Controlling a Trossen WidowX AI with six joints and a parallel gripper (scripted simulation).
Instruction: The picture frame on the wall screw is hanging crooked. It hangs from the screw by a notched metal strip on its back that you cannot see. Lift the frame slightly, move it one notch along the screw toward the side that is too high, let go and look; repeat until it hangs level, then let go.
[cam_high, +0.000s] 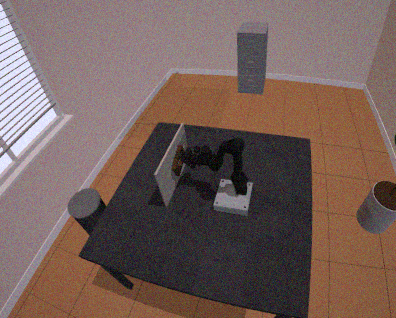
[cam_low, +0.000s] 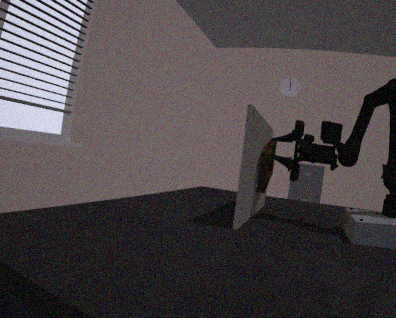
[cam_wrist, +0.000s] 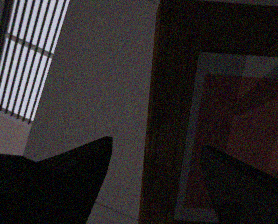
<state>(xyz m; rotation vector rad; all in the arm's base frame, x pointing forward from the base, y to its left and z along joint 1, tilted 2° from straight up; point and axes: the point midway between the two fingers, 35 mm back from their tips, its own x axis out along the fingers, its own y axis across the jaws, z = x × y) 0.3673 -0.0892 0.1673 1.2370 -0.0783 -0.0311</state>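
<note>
Now: gripper tip 10 mm short of the picture frame, 20 mm to the left of it and 50 mm above it. Round my gripper tip: upright wall panel: 30 mm ahead, 70 mm below.
</note>
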